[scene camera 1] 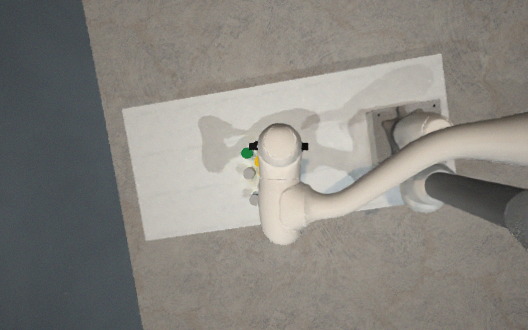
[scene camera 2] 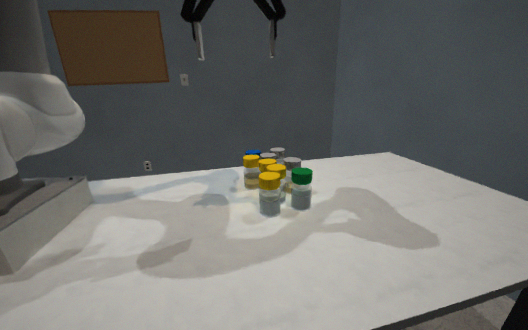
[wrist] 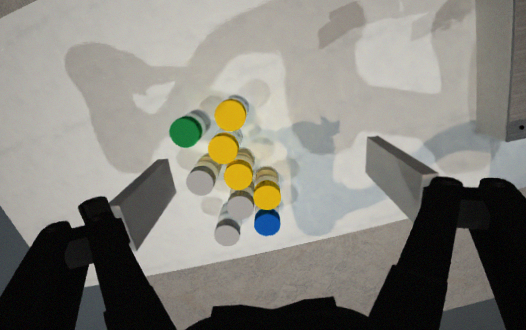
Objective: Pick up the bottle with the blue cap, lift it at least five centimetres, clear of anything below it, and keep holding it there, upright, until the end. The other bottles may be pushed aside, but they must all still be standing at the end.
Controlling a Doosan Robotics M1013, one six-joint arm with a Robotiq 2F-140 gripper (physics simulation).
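Places are measured from the arm's base along level axes (x left, y back, z up), in centimetres.
Where they show: gripper, fingertip midpoint: [scene camera 2: 236,58] [wrist: 267,165].
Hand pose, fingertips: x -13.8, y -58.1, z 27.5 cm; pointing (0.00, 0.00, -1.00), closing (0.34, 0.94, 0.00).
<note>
Each offset is from my fingertips to the top centre of the thing. Level surfaces: height alone.
The blue-capped bottle @[dx +21.4, dy -10.1, dz -26.8 cm] [scene camera 2: 253,152] [wrist: 267,222] stands at the end of a cluster of upright bottles. In the wrist view it is at the lower right of the cluster, close to a yellow-capped bottle @[dx +15.6, dy -7.3, dz -26.8 cm] [wrist: 267,195] and near a grey-capped bottle @[dx +15.3, dy -13.2, dz -26.8 cm] [wrist: 240,205]. In scene camera 2 it is mostly hidden behind a yellow-capped bottle [scene camera 2: 251,171]. In scene camera 1 the arm hides it. My gripper [scene camera 2: 236,58] [wrist: 267,165] is open and empty, pointing down, high above the bottles.
A green-capped bottle @[dx -2.7, dy -15.0, dz -26.8 cm] [scene camera 1: 247,153] [scene camera 2: 301,189] [wrist: 185,132] and several other yellow- and grey-capped bottles stand in the cluster. They stand on a white table @[dz -37.3 cm] [scene camera 1: 170,210] [scene camera 2: 350,280]. The arm's base block [scene camera 1: 370,135] [scene camera 2: 50,220] is at one end of the table.
</note>
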